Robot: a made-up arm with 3 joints.
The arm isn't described. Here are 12 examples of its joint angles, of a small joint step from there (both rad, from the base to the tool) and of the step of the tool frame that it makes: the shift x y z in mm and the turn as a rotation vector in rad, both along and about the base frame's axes.
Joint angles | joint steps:
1: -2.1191 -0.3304 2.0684 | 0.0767 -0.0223 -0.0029
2: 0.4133 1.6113 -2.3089 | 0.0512 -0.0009 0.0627
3: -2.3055 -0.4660 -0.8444 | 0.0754 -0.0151 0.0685
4: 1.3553 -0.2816 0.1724 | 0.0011 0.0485 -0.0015
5: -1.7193 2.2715 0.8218 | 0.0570 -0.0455 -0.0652
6: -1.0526 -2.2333 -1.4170 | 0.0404 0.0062 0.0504
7: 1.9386 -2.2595 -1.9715 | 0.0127 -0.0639 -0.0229
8: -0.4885 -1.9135 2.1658 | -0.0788 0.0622 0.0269
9: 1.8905 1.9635 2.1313 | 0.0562 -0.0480 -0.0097
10: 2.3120 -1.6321 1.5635 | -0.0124 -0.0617 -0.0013
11: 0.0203 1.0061 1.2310 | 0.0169 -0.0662 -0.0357
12: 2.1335 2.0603 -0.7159 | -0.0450 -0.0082 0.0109
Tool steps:
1: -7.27 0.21 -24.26 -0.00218 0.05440 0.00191
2: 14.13 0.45 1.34 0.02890 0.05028 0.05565
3: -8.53 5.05 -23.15 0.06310 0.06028 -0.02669
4: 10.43 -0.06 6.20 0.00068 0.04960 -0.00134
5: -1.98 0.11 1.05 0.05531 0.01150 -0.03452
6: -4.19 3.09 -14.00 0.05004 0.04659 0.00608
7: 7.68 -0.65 -11.97 0.02154 -0.05120 0.00778
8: 11.50 -1.96 0.86 0.02002 -0.01660 -0.01796
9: 6.72 0.70 0.33 -0.00731 0.00820 0.00637
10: -5.89 0.07 -18.88 0.00104 -0.07410 -0.00078
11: -7.06 1.14 -6.87 0.01924 -0.04929 -0.03008
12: 5.30 0.80 4.90 0.00565 -0.05320 -0.00932
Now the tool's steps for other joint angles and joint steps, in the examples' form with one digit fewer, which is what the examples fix.
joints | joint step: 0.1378 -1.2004 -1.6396 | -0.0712 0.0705 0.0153
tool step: 4.9 0.8 -7.9 -0.0074 -0.0007 -0.0134
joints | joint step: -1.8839 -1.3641 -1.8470 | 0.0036 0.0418 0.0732
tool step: 1.8 2.9 -15.7 0.0729 0.0454 0.0061
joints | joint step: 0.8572 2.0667 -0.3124 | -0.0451 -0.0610 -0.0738
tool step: -6.0 -4.9 16.3 -0.0711 -0.1061 -0.0197
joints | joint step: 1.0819 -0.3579 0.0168 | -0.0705 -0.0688 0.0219
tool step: -23.7 1.1 -37.0 -0.0174 -0.1393 0.0133
